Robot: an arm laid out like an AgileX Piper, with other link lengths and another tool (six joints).
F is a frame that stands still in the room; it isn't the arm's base.
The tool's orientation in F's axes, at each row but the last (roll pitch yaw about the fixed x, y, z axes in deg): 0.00 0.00 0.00; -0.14 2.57 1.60; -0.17 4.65 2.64; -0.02 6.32 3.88
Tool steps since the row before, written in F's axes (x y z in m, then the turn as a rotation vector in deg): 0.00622 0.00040 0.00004 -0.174 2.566 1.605; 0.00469 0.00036 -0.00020 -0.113 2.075 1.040; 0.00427 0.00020 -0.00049 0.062 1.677 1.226; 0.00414 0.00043 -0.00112 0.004 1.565 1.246
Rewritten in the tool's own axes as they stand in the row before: 0.00622 0.00040 0.00004 -0.174 2.566 1.605; 0.00470 0.00023 0.00001 -0.102 2.075 1.042; 0.00430 0.00000 -0.00014 0.039 1.669 1.238; 0.00426 0.00015 -0.00066 -0.028 1.561 1.251
